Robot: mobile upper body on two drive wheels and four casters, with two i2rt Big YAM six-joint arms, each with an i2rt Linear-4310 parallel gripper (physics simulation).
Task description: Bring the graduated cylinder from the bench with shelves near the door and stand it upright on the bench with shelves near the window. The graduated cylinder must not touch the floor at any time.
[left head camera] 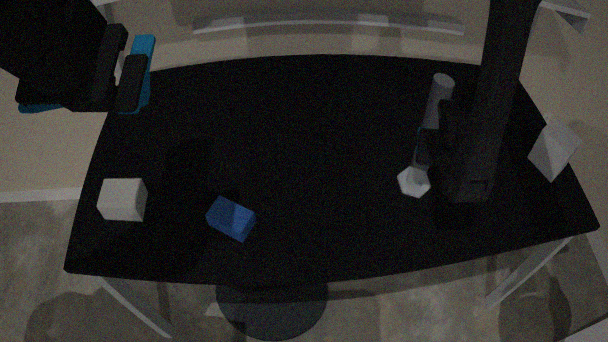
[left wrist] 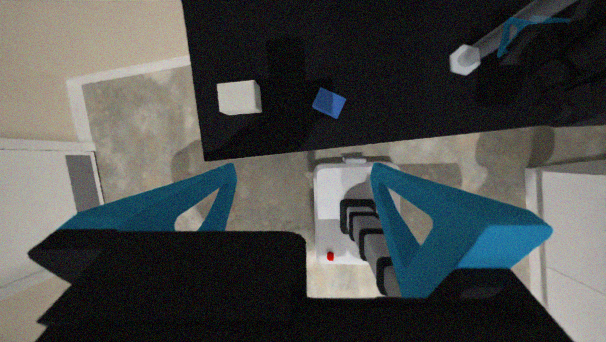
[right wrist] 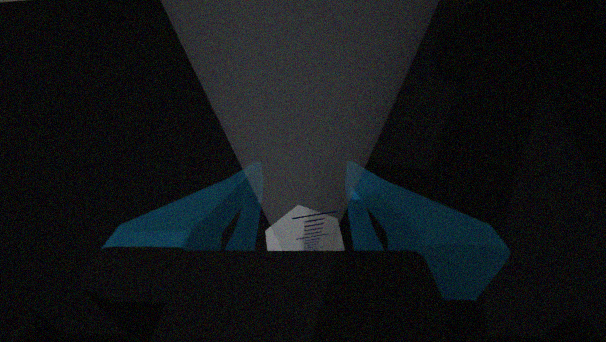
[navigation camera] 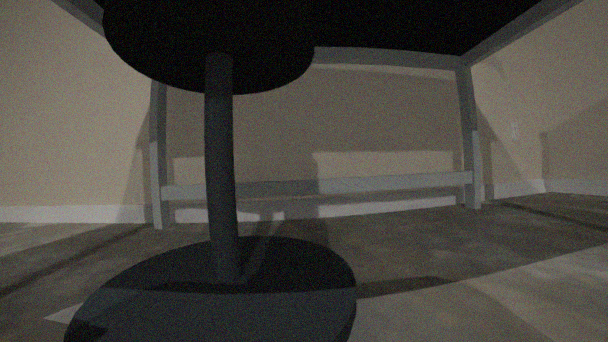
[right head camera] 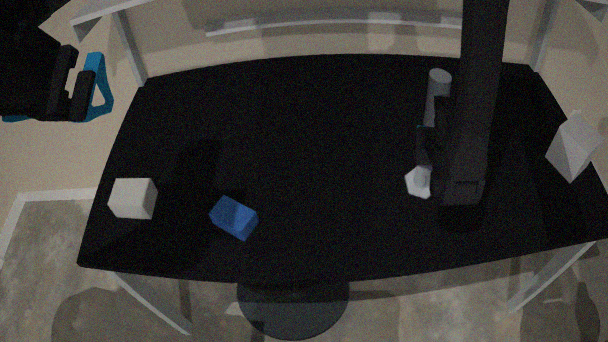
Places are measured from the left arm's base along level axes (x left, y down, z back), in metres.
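Pixels of known places: left gripper, fingertip midpoint: (left head camera: 109, 98) (left wrist: 303, 170) (right head camera: 82, 106); right gripper, fingertip midpoint: (left head camera: 427, 133) (left wrist: 518, 19) (right wrist: 304, 171).
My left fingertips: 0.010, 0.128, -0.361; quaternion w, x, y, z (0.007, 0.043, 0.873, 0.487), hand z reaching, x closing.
For each thing: its top centre in the pictures, then the offset to it from my left fingertips, as dx, dy, dz. Level surfaces: height alone.
- graduated cylinder at its top centre: (right head camera: 440, 75) (left head camera: 444, 79) -0.465, +0.199, -0.290
- black bench top at its surface level: dy +0.520
- white block at its top centre: (left head camera: 118, 192) (right head camera: 128, 191) (left wrist: 236, 95) +0.244, +0.462, -0.209
- blue block at its top centre: (left head camera: 229, 213) (right head camera: 231, 212) (left wrist: 329, 101) -0.048, +0.480, -0.179
- white faceted object at its top centre: (right head camera: 582, 132) (left head camera: 563, 134) -0.978, +0.390, -0.364
The graduated cylinder (left head camera: 433, 111) (right head camera: 430, 106) (right wrist: 305, 100) stands upright on the black bench top (left head camera: 300, 150) (right head camera: 310, 150), right of centre, with a white hexagonal base. Its base (left wrist: 465, 60) also shows in the left wrist view. My right gripper (right wrist: 304, 171) (left head camera: 425, 142) (right head camera: 425, 144) is shut on its clear tube above the base, one blue finger on each side. The arm hides part of the tube in the head views. My left gripper (left wrist: 303, 170) (left head camera: 77, 107) (right head camera: 50, 119) is open and empty, off the bench's left side.
A white block (left head camera: 121, 200) (right head camera: 132, 198) (left wrist: 239, 97) and a blue block (left head camera: 231, 217) (right head camera: 234, 217) (left wrist: 329, 102) lie on the bench's left half. A white faceted object (left head camera: 554, 150) (right head camera: 574, 147) is at the right edge. A dark round stool (left head camera: 280, 315) (right head camera: 295, 315) (navigation camera: 220, 150) stands at the front edge.
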